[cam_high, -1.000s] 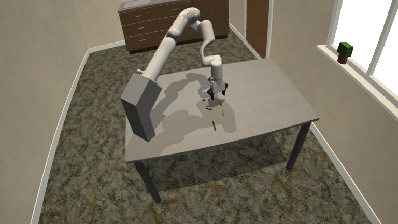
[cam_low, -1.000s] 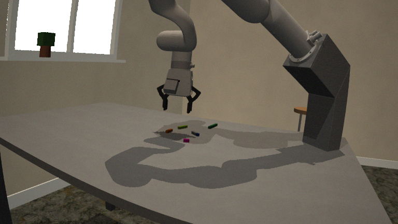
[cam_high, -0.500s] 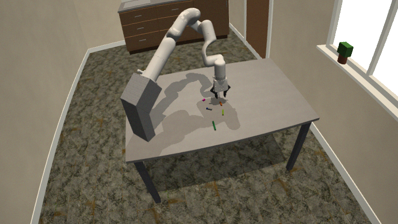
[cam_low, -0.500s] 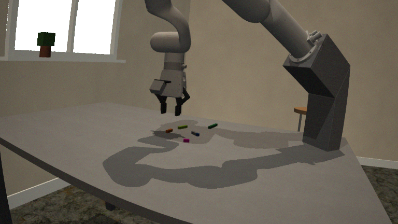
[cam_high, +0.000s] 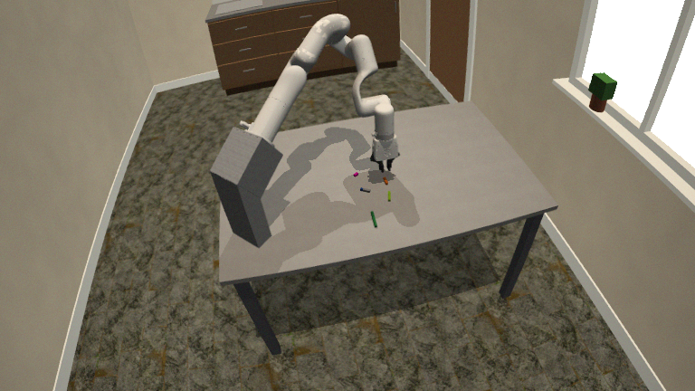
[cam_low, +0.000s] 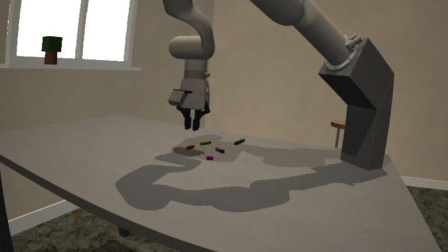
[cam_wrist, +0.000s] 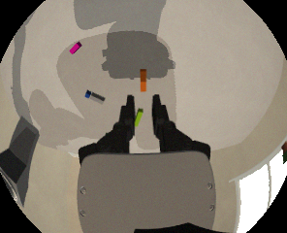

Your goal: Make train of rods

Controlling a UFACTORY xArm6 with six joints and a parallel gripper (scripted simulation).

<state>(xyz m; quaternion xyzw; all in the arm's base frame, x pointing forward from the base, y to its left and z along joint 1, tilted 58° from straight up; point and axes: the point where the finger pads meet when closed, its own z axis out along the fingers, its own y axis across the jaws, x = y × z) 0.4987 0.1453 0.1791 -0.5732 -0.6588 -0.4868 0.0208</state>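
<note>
The orange rod is 80 mm below my hand. From my hand the other things lie so: lime rod 30 mm ahead, 90 mm to the right, 80 mm below; blue rod 90 mm behind, 60 mm to the right, 80 mm below; grey rod 70 mm behind, 70 mm to the right, 80 mm below.
</note>
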